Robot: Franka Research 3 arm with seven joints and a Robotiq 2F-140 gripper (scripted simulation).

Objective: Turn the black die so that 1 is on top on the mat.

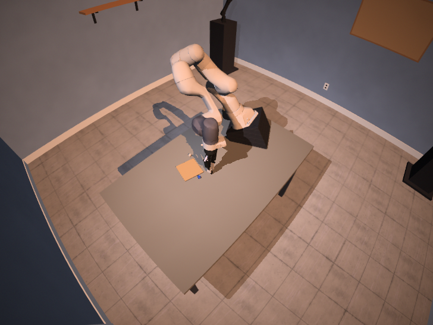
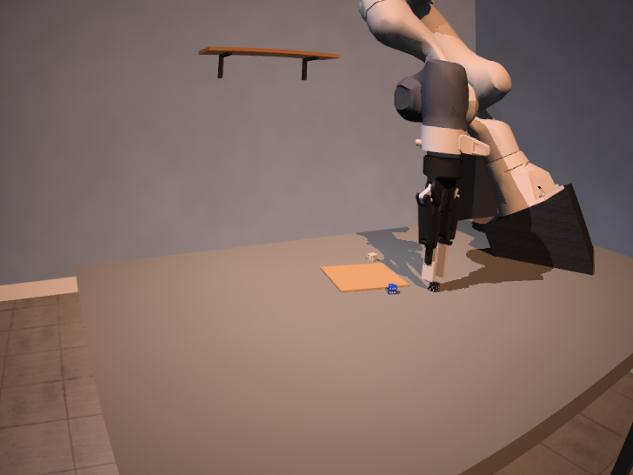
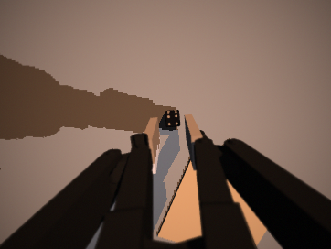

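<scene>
My gripper is now 10 mm to the right of the black die and 50 mm above it. Round my hand: orange mat (80 mm ahead, 120 mm to the right, 50 mm below); blue die (80 mm ahead, 20 mm to the right, 50 mm below); white die (210 mm to the right, 50 mm below).
</scene>
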